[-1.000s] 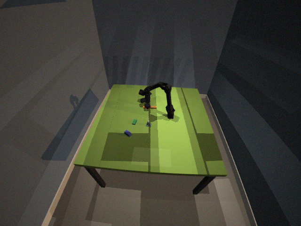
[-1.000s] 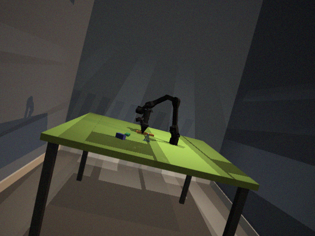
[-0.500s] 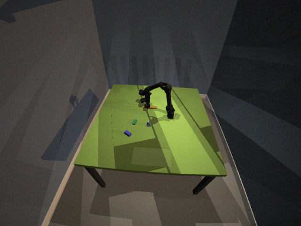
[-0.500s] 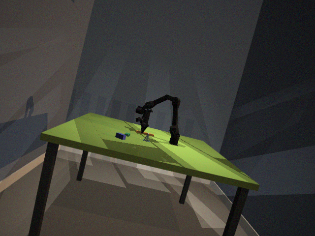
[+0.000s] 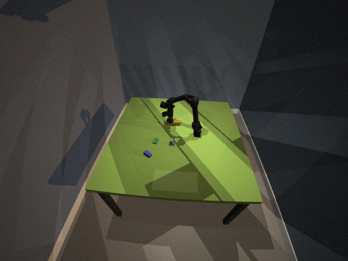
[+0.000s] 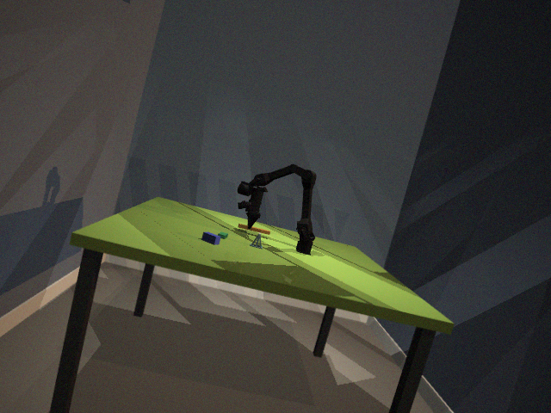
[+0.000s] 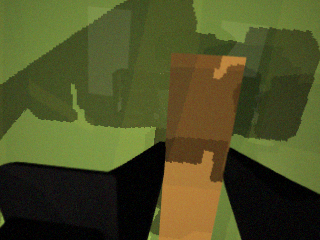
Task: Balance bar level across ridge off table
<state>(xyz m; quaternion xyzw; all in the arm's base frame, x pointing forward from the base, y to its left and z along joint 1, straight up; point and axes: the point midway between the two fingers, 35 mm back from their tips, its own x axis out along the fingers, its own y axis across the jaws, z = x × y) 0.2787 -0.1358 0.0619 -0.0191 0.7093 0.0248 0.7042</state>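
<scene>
My gripper tip is 26 cm to the right of the green block, 12 cm short of it and 2 cm above it. Round my gripper tip: blue block: 43 cm to the left, 16 cm ahead, 1 cm below; then bar: 3 cm behind.
</scene>
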